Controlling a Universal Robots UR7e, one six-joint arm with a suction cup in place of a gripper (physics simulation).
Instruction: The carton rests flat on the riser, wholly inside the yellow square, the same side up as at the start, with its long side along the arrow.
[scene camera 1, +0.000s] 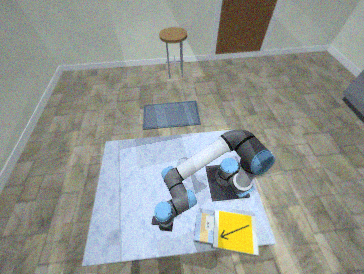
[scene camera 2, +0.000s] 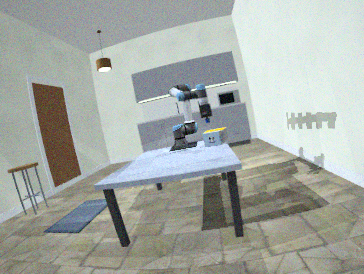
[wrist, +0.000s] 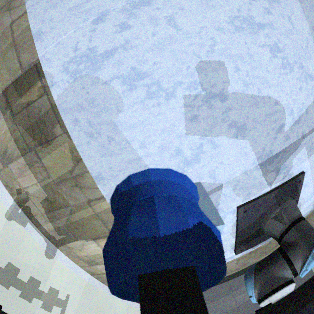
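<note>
The carton (scene camera 1: 203, 231) (scene camera 2: 212, 140), pale blue-grey with a tan strip, a white label and dark marks on one side, sits on the table close beside the riser (scene camera 1: 256, 241). The riser's top bears the yellow square (scene camera 1: 240, 243) (scene camera 2: 216, 130) with a black arrow (scene camera 1: 235, 231). The carton is outside the square. My gripper, a blue suction cup (scene camera 2: 207, 120) (wrist: 157, 205), is open: its end is bare and holds nothing. It hangs above the table, left of the carton in scene camera 1, where the wrist hides the cup. The carton does not show in the wrist view.
The table (scene camera 1: 135, 200) (scene camera 2: 165, 167) (wrist: 145, 50) carries the arm's dark base plate (scene camera 1: 215, 192) (wrist: 250, 227) behind the riser and carton in scene camera 1. A stool (scene camera 1: 173, 35) (scene camera 2: 23, 167) and a blue floor mat (scene camera 1: 171, 115) (scene camera 2: 79, 216) are off the table.
</note>
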